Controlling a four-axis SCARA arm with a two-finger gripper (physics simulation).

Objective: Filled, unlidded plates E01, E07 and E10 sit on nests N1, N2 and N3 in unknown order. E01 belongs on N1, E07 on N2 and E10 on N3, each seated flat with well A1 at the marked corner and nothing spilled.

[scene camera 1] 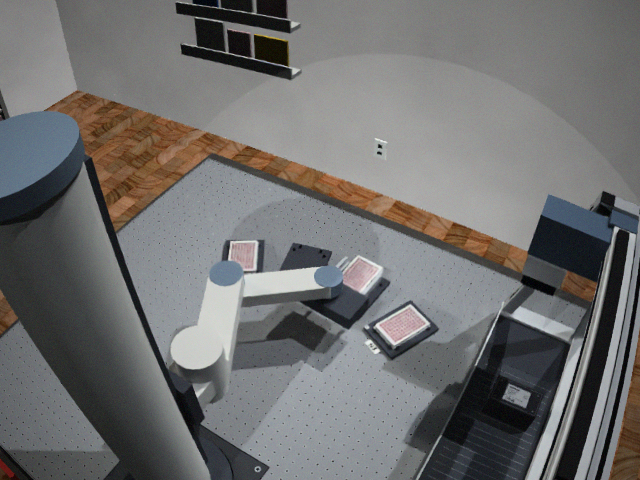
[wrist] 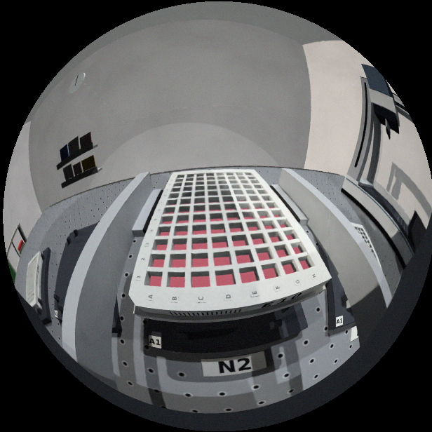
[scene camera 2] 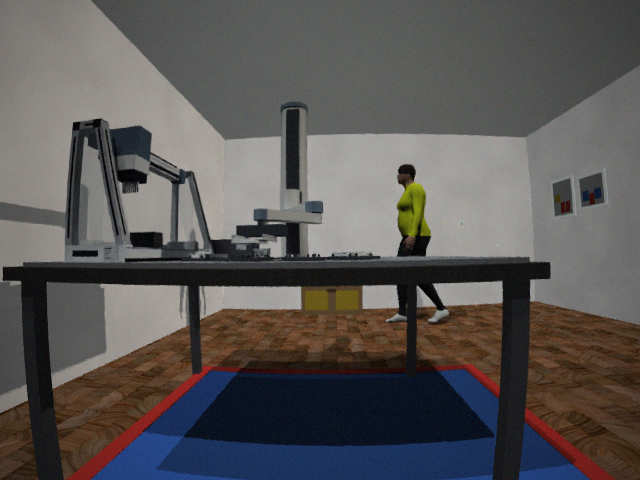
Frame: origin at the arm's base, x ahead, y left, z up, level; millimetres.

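Seen in the pictures: gripper, fingertip midpoint: [scene camera 1: 363, 267] [scene camera 2: 247, 237].
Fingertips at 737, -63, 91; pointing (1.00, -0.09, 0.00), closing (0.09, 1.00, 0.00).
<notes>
Offsets run from my fingertips to a thing's top centre, as dx, dy, dz. "pt": to the spot under its first point.
Plate E10 {-23, +2, -6} [scene camera 1: 362, 273] [wrist: 220, 240], white with red-filled wells, is held level above nest N2 {-23, +2, -57} [scene camera 1: 383, 287] [wrist: 215, 337], with a gap visible in the wrist view. Its A1 corner is at the near left, the same side as the nest's A1 mark. My gripper [scene camera 1: 361, 274] [wrist: 217, 178] is shut on E10, a pad on each long side. A second filled plate {-81, -166, -52} [scene camera 1: 402, 324] [wrist: 367, 241] sits on the right nest {pt -40, -238, -66} [scene camera 1: 432, 327]. A third {-95, +345, -52} [scene camera 1: 242, 255] [wrist: 34, 280] sits on the far-left nest {pt -102, +406, -66} [scene camera 1: 225, 252] [wrist: 46, 282]. The names of those two plates and nests are unreadable.
A bare dark nest {-23, +177, -57} [scene camera 1: 308, 255] [wrist: 75, 257] lies between the far-left nest and N2. A gantry machine [scene camera 1: 571, 237] [scene camera 2: 131, 149] with a dark deck stands at the right of the bench in scene camera 1. A person [scene camera 2: 412, 211] walks behind the bench.
</notes>
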